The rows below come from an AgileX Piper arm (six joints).
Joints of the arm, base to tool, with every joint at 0 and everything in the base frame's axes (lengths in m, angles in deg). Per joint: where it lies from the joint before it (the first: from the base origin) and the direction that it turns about. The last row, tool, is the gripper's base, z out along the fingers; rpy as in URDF.
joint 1: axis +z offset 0 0 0.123
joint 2: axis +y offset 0 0 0
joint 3: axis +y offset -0.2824 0 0.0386
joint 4: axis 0.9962 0 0.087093 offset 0.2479 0 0.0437
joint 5: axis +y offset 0 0 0
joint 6: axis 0.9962 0 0.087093 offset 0.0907 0 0.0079
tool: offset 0 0 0 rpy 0 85.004 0
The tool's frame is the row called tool.
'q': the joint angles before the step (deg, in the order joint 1, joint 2, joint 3, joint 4, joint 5, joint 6). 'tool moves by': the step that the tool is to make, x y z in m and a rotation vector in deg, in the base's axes. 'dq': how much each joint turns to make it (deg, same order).
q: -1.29, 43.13, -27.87, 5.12, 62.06, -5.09
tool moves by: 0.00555, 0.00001, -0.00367, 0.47, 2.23, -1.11
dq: 0.00, 2.54, -0.15, 0.11, -0.25, 1.12
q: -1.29, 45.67, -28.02, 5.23, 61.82, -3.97
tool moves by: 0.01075, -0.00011, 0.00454, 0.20, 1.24, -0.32
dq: 0.00, 3.24, -2.27, 0.08, 0.25, 0.34
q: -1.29, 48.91, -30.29, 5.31, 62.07, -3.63
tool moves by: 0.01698, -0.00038, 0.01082, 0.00, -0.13, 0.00
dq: 0.00, 3.93, -4.07, 0.00, 0.01, 0.00
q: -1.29, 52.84, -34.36, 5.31, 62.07, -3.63
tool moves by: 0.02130, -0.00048, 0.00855, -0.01, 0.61, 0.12
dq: 0.00, 5.11, -4.49, 0.01, 0.00, -0.13
